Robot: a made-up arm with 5 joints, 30 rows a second.
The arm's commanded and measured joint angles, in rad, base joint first. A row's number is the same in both.
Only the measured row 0 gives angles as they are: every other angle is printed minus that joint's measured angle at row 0.
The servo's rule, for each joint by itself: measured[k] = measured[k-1] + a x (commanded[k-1-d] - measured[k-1]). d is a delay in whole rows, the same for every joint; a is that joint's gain. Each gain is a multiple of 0.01, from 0.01 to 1. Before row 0 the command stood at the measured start. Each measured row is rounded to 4 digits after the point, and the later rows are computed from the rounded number. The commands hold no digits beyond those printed.
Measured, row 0:
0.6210, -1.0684, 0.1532, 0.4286, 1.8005
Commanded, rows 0 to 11:
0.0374, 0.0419, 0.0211, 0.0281, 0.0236
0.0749, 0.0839, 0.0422, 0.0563, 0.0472
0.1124, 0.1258, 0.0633, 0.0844, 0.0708
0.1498, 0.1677, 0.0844, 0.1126, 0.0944
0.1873, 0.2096, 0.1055, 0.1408, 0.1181
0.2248, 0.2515, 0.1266, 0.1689, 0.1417
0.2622, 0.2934, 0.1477, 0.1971, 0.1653
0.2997, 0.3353, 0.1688, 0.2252, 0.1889
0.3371, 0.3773, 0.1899, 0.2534, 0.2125
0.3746, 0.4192, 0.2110, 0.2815, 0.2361
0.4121, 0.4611, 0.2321, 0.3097, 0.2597
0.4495, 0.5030, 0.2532, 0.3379, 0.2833
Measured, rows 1 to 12:
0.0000, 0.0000, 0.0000, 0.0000, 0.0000
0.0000, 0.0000, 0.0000, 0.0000, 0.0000
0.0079, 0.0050, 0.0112, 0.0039, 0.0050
0.0220, 0.0145, 0.0276, 0.0112, 0.0139
0.0410, 0.0279, 0.0465, 0.0214, 0.0258
0.0638, 0.0447, 0.0666, 0.0342, 0.0402
0.0897, 0.0645, 0.0872, 0.0491, 0.0566
0.1181, 0.0869, 0.1081, 0.0659, 0.0745
0.1484, 0.1117, 0.1291, 0.0843, 0.0936
0.1802, 0.1385, 0.1501, 0.1040, 0.1136
0.2131, 0.1672, 0.1712, 0.1249, 0.1344
0.2470, 0.1974, 0.1923, 0.1468, 0.1558
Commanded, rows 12 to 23:
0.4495, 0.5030, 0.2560, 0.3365, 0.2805
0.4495, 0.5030, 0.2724, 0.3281, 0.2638
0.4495, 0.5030, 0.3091, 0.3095, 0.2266
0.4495, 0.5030, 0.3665, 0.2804, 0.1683
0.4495, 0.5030, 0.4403, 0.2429, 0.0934
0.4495, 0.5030, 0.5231, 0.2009, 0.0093
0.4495, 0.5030, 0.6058, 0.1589, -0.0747
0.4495, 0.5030, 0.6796, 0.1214, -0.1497
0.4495, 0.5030, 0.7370, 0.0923, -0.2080
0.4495, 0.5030, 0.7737, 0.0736, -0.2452
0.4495, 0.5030, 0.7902, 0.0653, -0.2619
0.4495, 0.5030, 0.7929, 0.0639, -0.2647
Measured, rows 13 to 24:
0.2817, 0.2290, 0.2134, 0.1696, 0.1776
0.3169, 0.2619, 0.2345, 0.1932, 0.1998
0.3447, 0.2908, 0.2459, 0.2133, 0.2167
0.3667, 0.3163, 0.2599, 0.2294, 0.2266
0.3841, 0.3387, 0.2860, 0.2406, 0.2266
0.3978, 0.3584, 0.3287, 0.2462, 0.2144
0.4087, 0.3758, 0.3878, 0.2457, 0.1890
0.4173, 0.3911, 0.4595, 0.2394, 0.1513
0.4241, 0.4045, 0.5370, 0.2281, 0.1038
0.4294, 0.4163, 0.6126, 0.2132, 0.0506
0.4336, 0.4267, 0.6785, 0.1963, -0.0037
0.4369, 0.4359, 0.7290, 0.1791, -0.0544

